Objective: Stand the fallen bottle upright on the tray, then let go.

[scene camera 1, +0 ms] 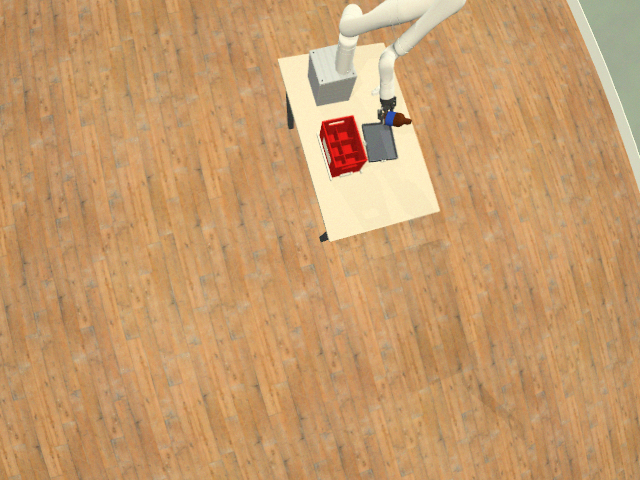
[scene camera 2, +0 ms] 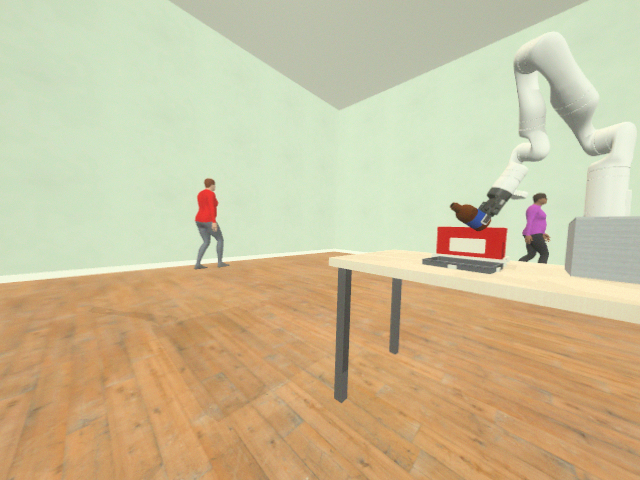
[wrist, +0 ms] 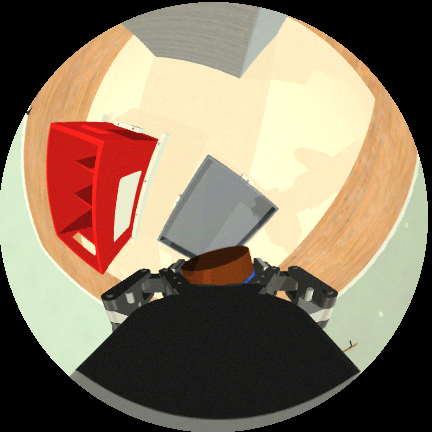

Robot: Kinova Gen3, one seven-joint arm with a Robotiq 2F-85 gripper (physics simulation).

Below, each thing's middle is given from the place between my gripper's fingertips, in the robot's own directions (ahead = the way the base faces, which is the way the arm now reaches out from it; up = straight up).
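There is a brown bottle (wrist: 232, 264) that I see 20 mm to the left of my hand, 30 mm above it and 30 mm ahead of it.
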